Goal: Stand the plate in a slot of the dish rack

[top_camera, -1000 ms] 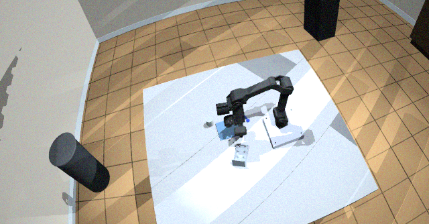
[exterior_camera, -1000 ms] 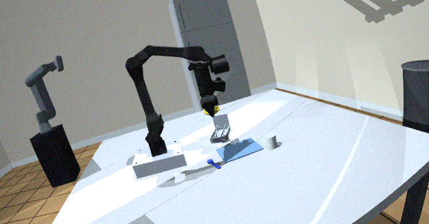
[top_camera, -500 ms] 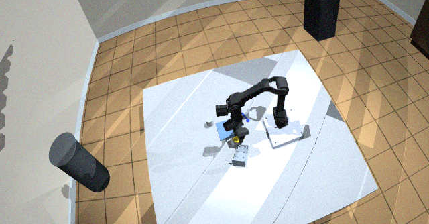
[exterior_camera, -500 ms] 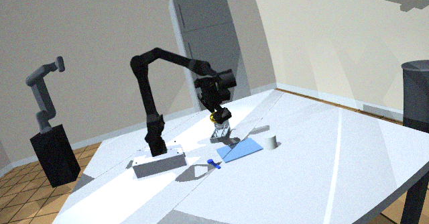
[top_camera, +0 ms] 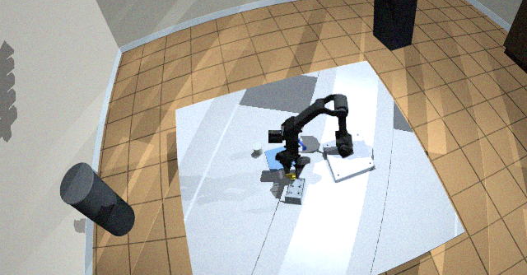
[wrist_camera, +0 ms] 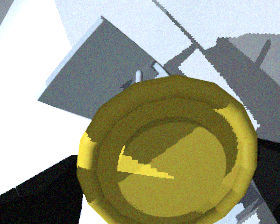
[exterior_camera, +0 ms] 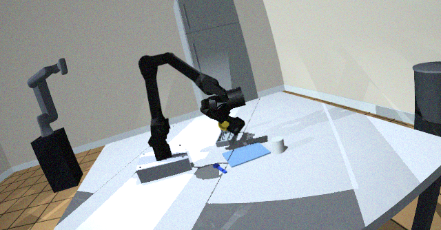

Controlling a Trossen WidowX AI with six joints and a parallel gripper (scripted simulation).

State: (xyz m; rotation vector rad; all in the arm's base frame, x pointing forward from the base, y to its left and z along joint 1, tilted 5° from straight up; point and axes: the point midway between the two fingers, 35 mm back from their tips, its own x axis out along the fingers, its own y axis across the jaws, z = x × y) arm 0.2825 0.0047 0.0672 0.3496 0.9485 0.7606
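Now: the grey dish rack 30 mm to the left of my gripper tip and 60 mm below it. The rest, counted from my gripper tip: blue spoon 130 mm behind, 200 mm to the right, 80 mm below; yellow plate 10 mm to the right, 10 mm above; light blue mat 10 mm behind, 170 mm to the right, 80 mm below.
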